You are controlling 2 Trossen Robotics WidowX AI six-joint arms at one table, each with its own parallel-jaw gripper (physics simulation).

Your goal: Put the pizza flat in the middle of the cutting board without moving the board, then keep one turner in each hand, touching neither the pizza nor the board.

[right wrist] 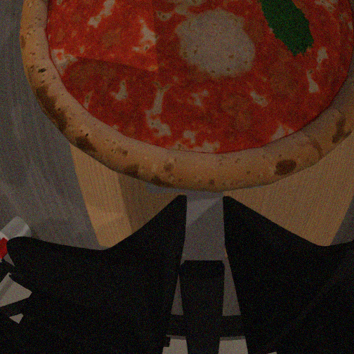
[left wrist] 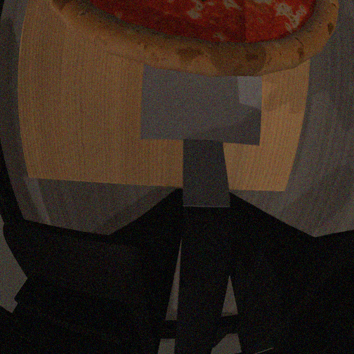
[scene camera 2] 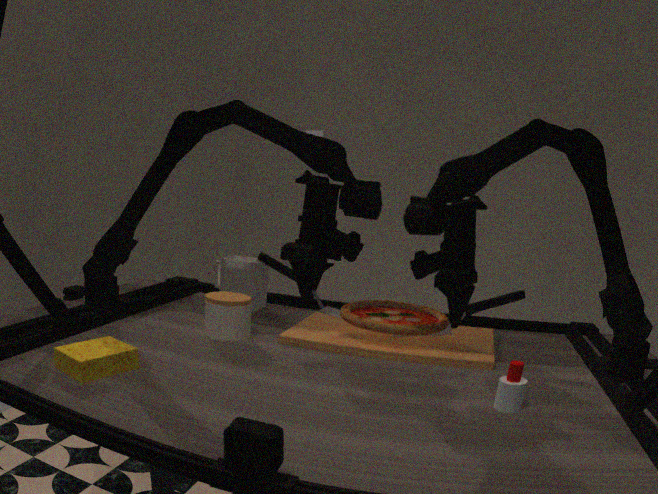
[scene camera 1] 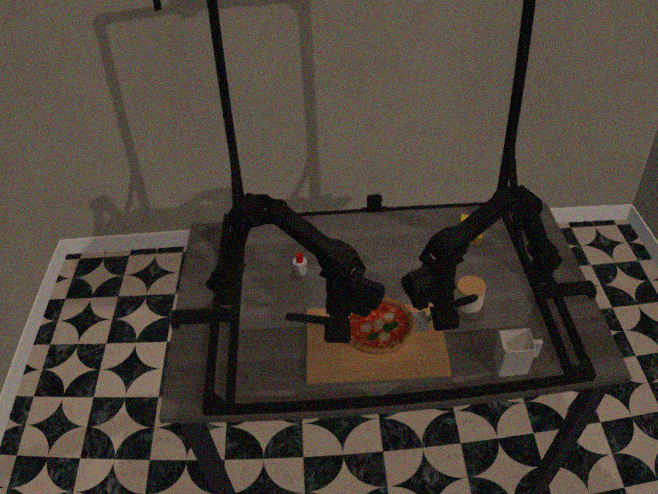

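Note:
The pizza [scene camera 1: 382, 332] [scene camera 2: 395, 317] [left wrist: 200, 52] [right wrist: 205, 135] is face up and roughly level, over the back part of the wooden cutting board [scene camera 1: 372, 369] [scene camera 2: 372, 349] [left wrist: 75, 125] [right wrist: 300, 210]. It seems slightly above the board, carried on both turners. My left gripper [scene camera 1: 445, 320] [scene camera 2: 309, 295] [left wrist: 200, 197] is shut on one turner [scene camera 1: 421, 320] [left wrist: 200, 107], whose blade tip is hidden under the crust. My right gripper [scene camera 1: 337, 333] [scene camera 2: 456, 319] [right wrist: 203, 203] is shut on the other turner [scene camera 1: 305, 317] [scene camera 2: 499, 302] [right wrist: 205, 227]; its blade is mostly hidden under the pizza.
A wooden-lidded jar [scene camera 1: 471, 300] [scene camera 2: 228, 323] stands beside the left gripper. A pale pitcher [scene camera 1: 515, 353] [scene camera 2: 244, 281] stands right of the board in scene camera 1. A yellow sponge [scene camera 2: 95, 358] and a red-capped white bottle [scene camera 1: 299, 266] [scene camera 2: 511, 394] are on the table.

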